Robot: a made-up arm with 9 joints.
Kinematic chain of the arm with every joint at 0, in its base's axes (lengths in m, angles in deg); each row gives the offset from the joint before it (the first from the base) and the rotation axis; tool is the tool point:
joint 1: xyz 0 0 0.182 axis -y
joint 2: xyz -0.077 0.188 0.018 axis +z
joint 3: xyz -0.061 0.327 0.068 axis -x
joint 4: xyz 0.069 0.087 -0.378 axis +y
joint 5: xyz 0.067 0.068 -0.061 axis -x
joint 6: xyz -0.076 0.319 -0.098 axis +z
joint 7: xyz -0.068 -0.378 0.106 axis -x
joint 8: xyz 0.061 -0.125 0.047 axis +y
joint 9: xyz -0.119 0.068 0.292 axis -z
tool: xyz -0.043 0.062 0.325
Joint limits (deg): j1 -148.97..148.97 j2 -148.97..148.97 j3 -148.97..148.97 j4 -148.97..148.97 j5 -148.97..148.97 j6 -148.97..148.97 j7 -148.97..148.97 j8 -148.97..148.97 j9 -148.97..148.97
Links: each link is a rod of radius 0.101 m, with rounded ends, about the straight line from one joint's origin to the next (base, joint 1, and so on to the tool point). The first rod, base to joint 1, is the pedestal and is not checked.
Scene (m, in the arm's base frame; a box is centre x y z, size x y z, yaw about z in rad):
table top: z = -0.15
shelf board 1: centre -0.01 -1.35 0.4 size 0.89 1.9 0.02 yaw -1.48
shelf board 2: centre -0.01 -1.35 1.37 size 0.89 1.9 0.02 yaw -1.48
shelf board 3: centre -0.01 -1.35 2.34 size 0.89 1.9 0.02 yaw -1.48
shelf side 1: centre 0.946 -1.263 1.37 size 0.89 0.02 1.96 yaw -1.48
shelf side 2: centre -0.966 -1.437 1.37 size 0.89 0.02 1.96 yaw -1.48
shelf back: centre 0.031 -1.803 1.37 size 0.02 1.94 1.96 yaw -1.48
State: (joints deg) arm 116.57 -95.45 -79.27 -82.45 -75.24 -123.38 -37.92 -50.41 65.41
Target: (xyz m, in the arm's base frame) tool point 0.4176 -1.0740 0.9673
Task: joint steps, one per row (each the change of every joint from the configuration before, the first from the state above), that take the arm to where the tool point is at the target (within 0.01 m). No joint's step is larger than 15 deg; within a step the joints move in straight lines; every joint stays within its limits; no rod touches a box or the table.
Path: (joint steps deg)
1: -0.95 -11.29 0.30 -7.95 -6.72 10.78 9.02 10.93 0.67
2: -0.94 -11.28 0.30 -7.95 -6.72 10.79 9.01 10.93 0.67
3: -0.95 -11.29 0.30 -7.95 -6.72 10.78 9.02 10.93 0.67
4: -0.95 -11.29 0.30 -7.95 -6.72 10.79 9.02 10.93 0.68
5: -4.29 -2.79 -0.49 -1.40 0.91 -1.89 -11.74 -5.41 0.08
6: -4.29 -2.79 -0.49 -1.41 0.92 -1.89 -11.75 -5.41 0.08
7: -4.29 -2.79 -0.49 -1.41 0.91 -1.88 -11.74 -5.41 0.08

